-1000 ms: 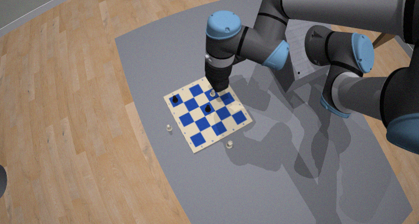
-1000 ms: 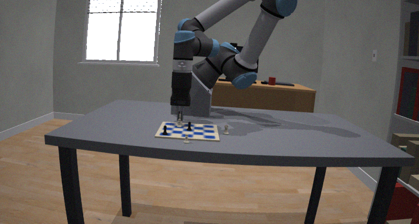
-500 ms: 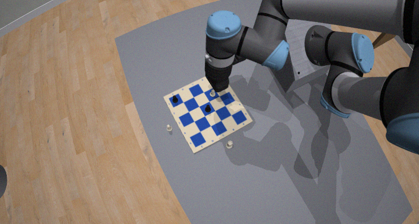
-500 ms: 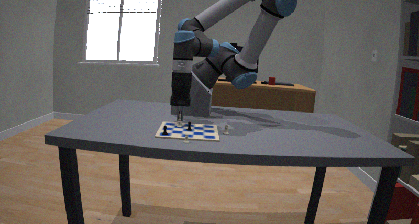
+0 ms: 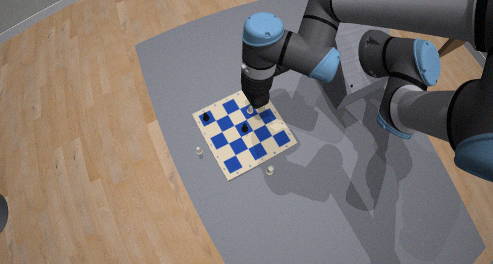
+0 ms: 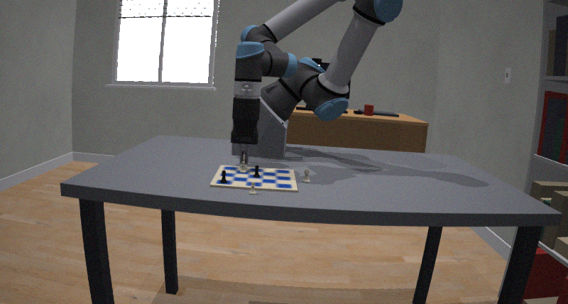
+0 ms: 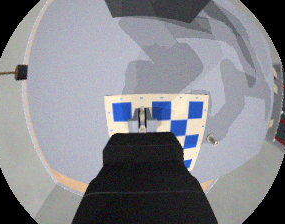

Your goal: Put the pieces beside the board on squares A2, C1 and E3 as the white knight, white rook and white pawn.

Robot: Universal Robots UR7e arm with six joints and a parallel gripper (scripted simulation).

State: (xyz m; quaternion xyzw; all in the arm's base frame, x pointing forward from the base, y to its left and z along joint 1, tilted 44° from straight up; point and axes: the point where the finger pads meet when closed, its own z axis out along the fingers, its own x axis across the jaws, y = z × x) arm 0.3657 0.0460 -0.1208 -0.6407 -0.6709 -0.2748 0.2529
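Right now the white knight is 2 cm below my hand. From my hand the other things lie so: white rook: 7 cm ahead, 18 cm to the left, 3 cm below; chessboard: 7 cm ahead, 4 cm to the left, 4 cm below.
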